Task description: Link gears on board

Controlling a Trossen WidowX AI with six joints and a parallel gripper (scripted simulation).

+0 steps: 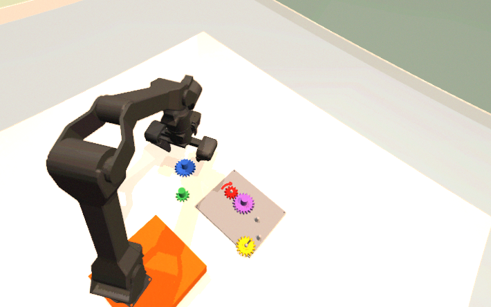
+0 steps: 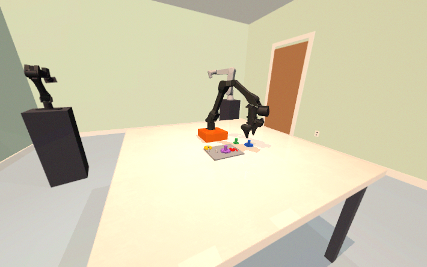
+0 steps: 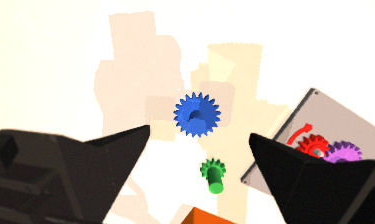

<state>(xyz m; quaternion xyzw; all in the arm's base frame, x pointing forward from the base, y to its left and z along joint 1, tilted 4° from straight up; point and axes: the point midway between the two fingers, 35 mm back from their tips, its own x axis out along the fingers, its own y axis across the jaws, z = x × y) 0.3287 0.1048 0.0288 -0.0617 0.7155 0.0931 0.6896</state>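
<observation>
Now: gripper tip 50 mm above the blue gear. The rest, counted from my gripper tip: red gear: 170 mm to the right, 50 mm below; then small green gear: 80 mm behind, 50 mm to the right, 50 mm below; then purple gear: 10 mm behind, 220 mm to the right, 40 mm below.
</observation>
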